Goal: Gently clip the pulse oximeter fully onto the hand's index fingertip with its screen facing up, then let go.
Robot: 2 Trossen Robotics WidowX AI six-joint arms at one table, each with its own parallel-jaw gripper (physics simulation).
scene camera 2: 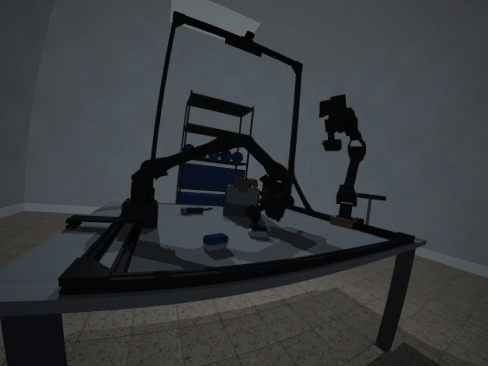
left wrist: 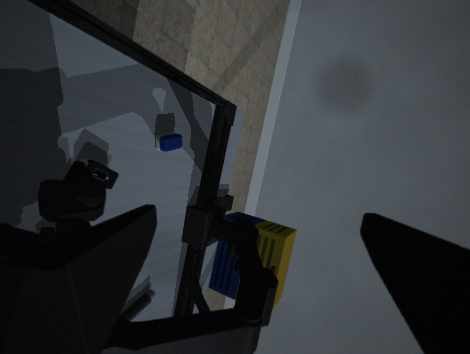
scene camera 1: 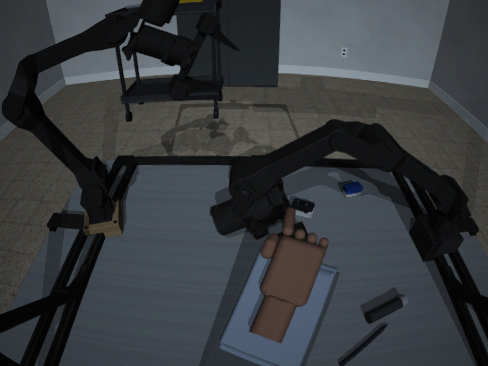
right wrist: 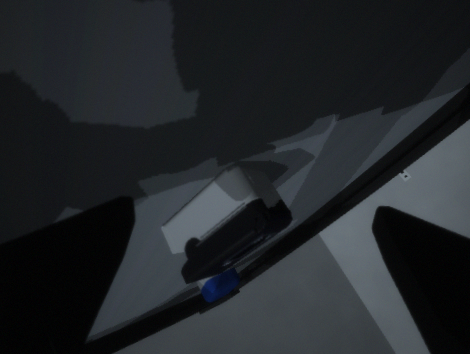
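The pulse oximeter [scene camera 1: 303,205] [scene camera 2: 258,231] [left wrist: 102,174] [right wrist: 235,235], black above a white part, sits just beyond the index fingertip, apart from it in scene camera 1, its dark screen face upward. The brown hand [scene camera 1: 295,270] [scene camera 2: 245,184] lies on a pale blue block, index finger [scene camera 1: 289,223] extended. My right gripper [scene camera 2: 256,219] [right wrist: 256,213] is open and low near the fingertip; the oximeter shows ahead between its spread fingers, not gripped. Its arm hides part of it in scene camera 1. My left gripper [scene camera 1: 227,70] [scene camera 2: 326,127] is open, empty and raised high.
The pale blue block [scene camera 1: 240,320] [scene camera 2: 235,197] supports the hand. A blue-and-white block [scene camera 1: 353,188] [scene camera 2: 215,241] [left wrist: 170,142] [right wrist: 221,285] lies near the table's far edge in scene camera 1. A dark cylinder [scene camera 1: 385,309] and a pen [scene camera 1: 363,344] lie at the lower right there.
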